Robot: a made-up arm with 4 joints.
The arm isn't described. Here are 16 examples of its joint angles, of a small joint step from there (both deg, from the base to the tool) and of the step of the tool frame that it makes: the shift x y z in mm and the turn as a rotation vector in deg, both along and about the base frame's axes.
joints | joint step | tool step
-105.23 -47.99 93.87 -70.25 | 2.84 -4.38 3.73 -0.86 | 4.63 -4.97 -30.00 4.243 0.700 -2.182
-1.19 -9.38 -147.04 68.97 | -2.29 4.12 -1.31 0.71 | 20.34 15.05 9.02 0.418 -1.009 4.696
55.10 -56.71 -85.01 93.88 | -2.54 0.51 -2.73 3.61 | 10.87 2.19 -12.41 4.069 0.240 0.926
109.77 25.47 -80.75 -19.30 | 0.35 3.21 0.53 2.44 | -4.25 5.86 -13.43 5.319 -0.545 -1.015
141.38 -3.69 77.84 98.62 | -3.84 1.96 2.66 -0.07 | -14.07 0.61 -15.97 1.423 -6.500 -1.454
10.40 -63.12 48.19 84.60 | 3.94 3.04 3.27 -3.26 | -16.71 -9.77 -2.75 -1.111 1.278 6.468
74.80 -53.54 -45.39 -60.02 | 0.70 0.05 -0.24 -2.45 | -1.51 4.23 -0.06 -0.640 -0.996 -1.615
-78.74 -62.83 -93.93 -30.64 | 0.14 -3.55 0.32 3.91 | -3.16 2.08 -6.23 -0.318 1.030 -0.502
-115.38 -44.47 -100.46 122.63 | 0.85 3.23 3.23 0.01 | -2.60 9.20 3.15 -2.009 -1.517 -3.359
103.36 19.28 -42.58 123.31 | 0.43 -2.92 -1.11 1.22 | -2.97 -3.20 -0.11 -2.026 1.205 1.949
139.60 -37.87 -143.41 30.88 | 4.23 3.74 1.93 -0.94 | -4.01 1.14 1.88 3.070 2.930 -1.341
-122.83 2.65 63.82 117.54 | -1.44 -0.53 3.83 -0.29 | -1.13 -0.88 7.41 0.099 -5.280 0.288
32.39 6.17 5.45 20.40 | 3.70 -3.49 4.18 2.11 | -27.83 -4.64 7.04 -3.788 -0.507 -2.790
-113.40 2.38 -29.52 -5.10 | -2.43 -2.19 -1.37 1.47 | -10.79 -3.24 -3.10 2.351 -1.017 -0.544
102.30 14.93 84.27 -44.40 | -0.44 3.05 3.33 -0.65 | 10.73 17.97 -8.94 3.429 -3.714 -1.542
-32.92 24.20 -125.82 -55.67 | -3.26 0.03 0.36 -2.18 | -2.13 3.08 5.80 0.866 -3.942 -1.904
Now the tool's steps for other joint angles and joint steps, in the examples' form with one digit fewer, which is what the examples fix.
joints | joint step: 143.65 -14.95 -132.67 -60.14 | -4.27 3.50 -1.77 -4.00
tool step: -7.5 5.7 -15.8 0.89 -2.37 0.88
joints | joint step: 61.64 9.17 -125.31 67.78 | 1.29 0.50 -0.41 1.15
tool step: -8.1 4.6 -1.9 1.53 1.81 0.53
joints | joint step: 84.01 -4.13 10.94 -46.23 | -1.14 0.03 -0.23 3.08
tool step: 8.6 -5.4 -2.3 -1.80 -0.56 2.44
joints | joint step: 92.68 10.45 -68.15 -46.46 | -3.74 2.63 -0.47 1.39
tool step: 8.3 -1.9 -26.2 3.69 -3.39 0.95
